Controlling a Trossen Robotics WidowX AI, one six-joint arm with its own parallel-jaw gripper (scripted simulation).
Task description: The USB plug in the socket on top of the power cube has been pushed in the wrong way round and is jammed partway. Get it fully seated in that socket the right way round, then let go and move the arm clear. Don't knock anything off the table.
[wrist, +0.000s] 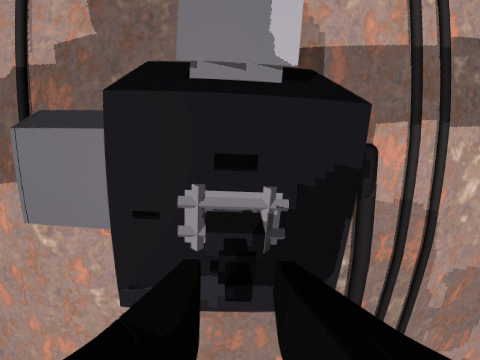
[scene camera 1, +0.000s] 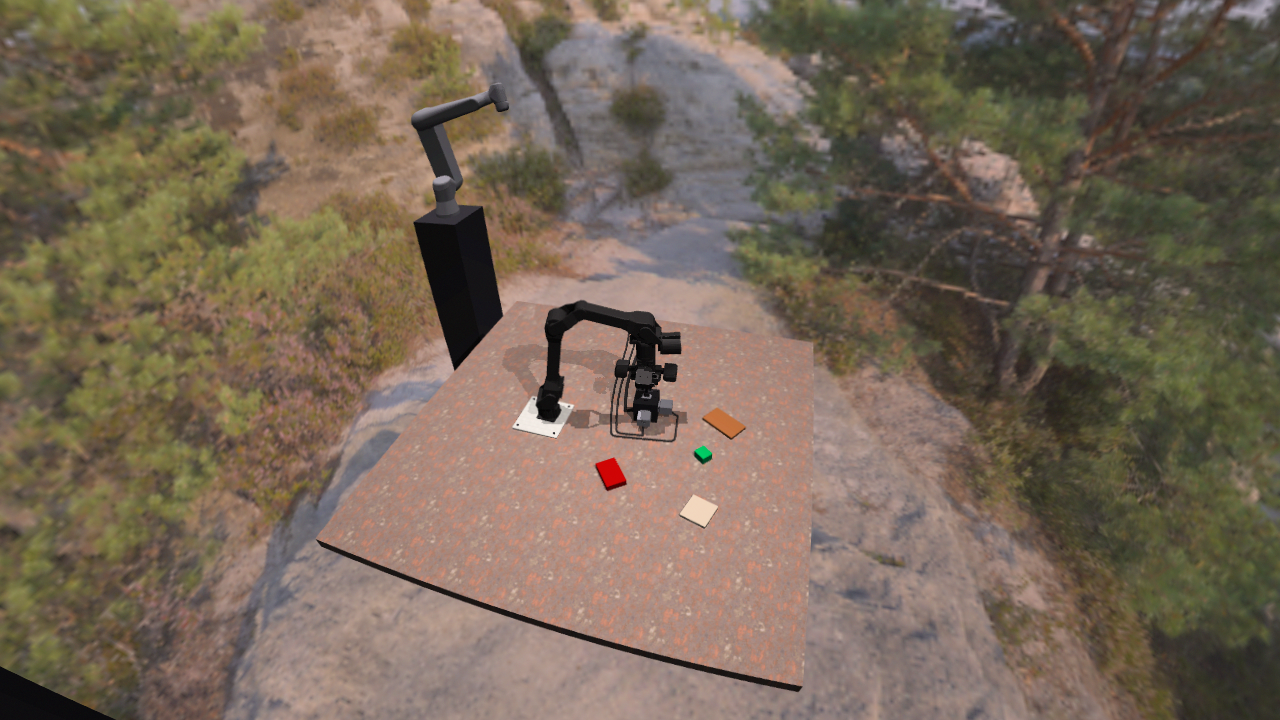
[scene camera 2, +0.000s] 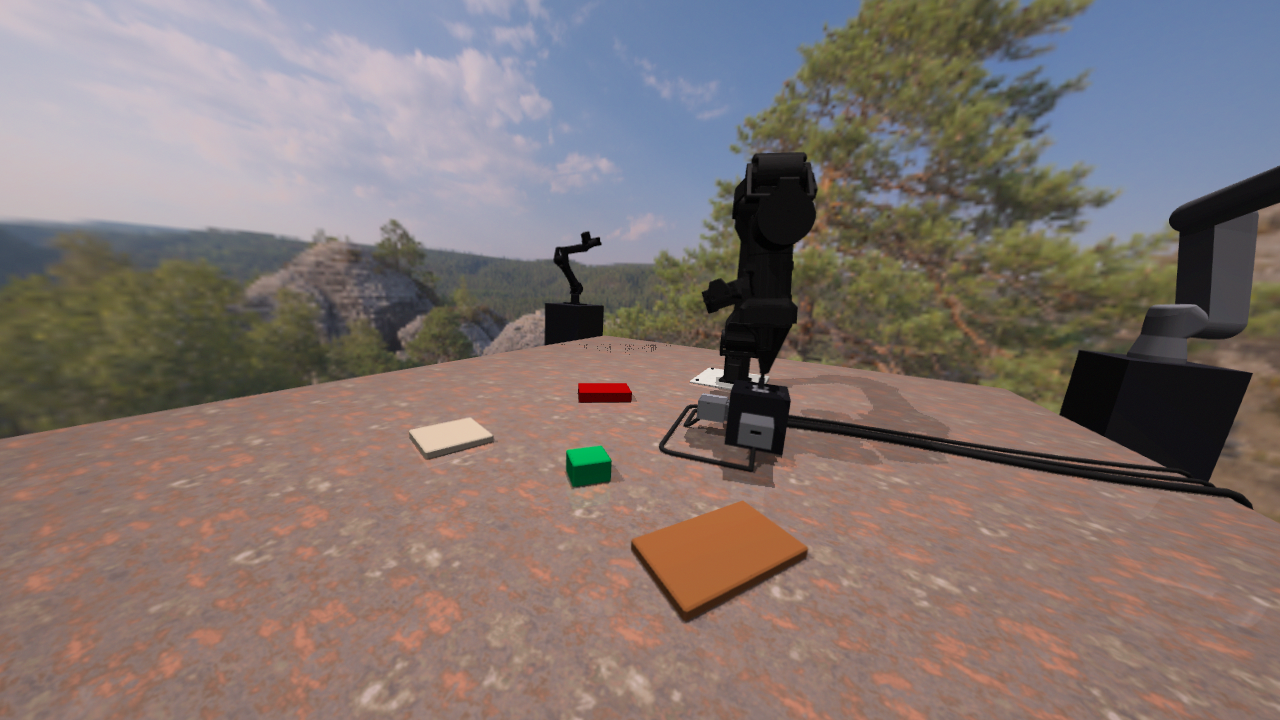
In view: my gripper [scene camera 2: 764, 371], a dark USB plug [wrist: 237, 236], a brown tile [scene camera 2: 699, 563], a red block [scene camera 2: 587, 392], a green cube [scene camera 2: 589, 465] and a black power cube [scene camera 2: 775, 404].
My gripper is seen too in the wrist view [wrist: 237, 276] and in scene camera 1 [scene camera 1: 646, 389]. The black power cube is seen too in the wrist view [wrist: 307, 136] and in scene camera 1 [scene camera 1: 639, 403]. The wrist view does not show the brown tile: it is out of frame. The wrist view misses the red block: it is out of frame.
